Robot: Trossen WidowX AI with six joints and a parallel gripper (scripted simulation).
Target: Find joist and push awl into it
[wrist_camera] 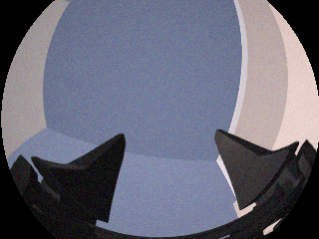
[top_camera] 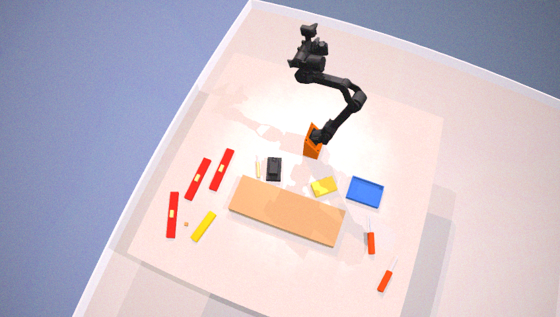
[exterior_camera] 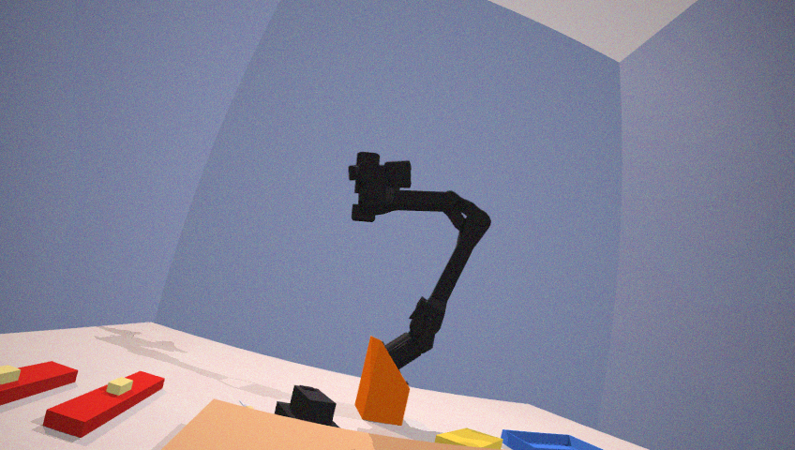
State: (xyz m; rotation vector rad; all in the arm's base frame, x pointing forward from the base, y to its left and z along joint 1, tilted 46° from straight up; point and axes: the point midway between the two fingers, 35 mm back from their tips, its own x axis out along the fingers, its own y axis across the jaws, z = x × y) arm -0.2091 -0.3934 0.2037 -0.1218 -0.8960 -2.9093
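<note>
Now: the stud finder 48 cm below my gripper tip, 45 cm ahead of it and 1 cm to the right of it. The rest, counted from my gripper tip: yellow block: 51 cm below, 46 cm ahead, 25 cm to the left; blue tray: 51 cm below, 45 cm to the left, 40 cm ahead; awl: 52 cm below, 47 cm ahead, 9 cm to the right.
</note>
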